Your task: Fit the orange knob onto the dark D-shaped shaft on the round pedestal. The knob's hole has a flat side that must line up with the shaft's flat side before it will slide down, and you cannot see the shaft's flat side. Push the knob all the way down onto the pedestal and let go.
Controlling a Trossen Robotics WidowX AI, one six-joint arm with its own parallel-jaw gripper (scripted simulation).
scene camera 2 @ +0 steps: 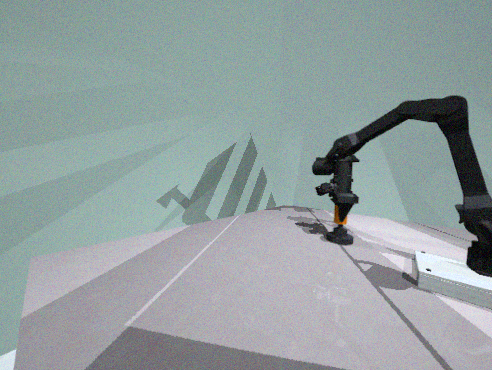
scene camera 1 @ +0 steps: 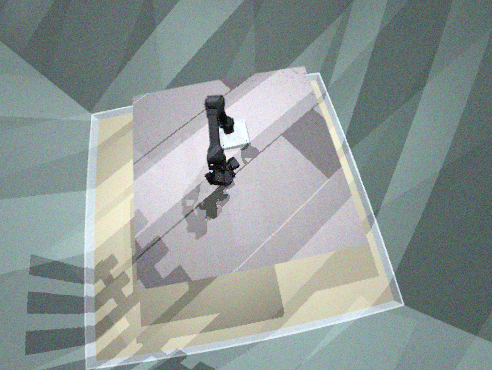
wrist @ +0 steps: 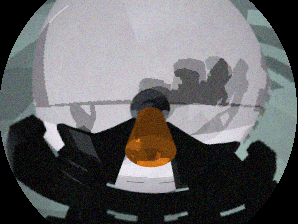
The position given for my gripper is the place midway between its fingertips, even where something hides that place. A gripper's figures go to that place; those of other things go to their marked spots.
My gripper (wrist: 150, 122): 10 cm from the lens. An orange knob (wrist: 150, 144) is 5 cm from the lens. A dark round pedestal (wrist: 148, 98): 14 cm from the lens. The marked spots on the dark round pedestal and the orange knob are 10 cm apart.
